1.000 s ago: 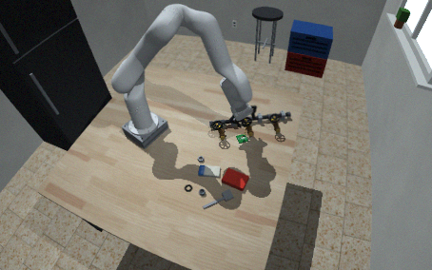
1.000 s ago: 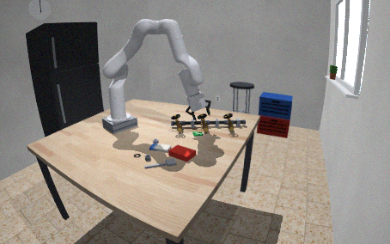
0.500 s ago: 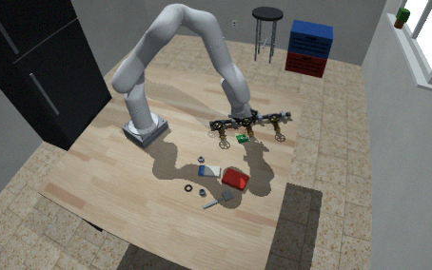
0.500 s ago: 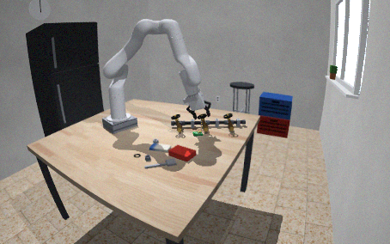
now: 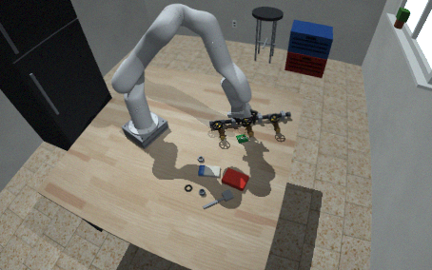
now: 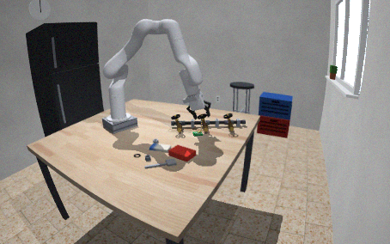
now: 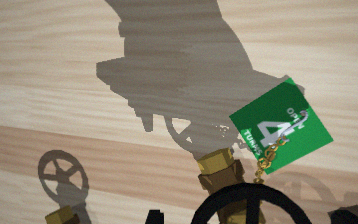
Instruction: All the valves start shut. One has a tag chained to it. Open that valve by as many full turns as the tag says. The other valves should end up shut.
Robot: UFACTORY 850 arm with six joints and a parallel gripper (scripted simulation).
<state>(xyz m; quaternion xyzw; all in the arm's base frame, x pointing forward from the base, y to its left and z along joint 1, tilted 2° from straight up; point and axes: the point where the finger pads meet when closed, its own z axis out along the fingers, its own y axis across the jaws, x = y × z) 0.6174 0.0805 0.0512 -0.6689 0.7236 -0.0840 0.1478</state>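
Right now the green tag is 2 cm behind my hand, 5 cm to the right of it and 10 cm below it. The rest, counted from my hand: grey scraper (6 cm behind, 44 cm to the right, 10 cm below); red box (1 cm behind, 33 cm to the right, 9 cm below); white block (15 cm behind, 30 cm to the right, 10 cm below).
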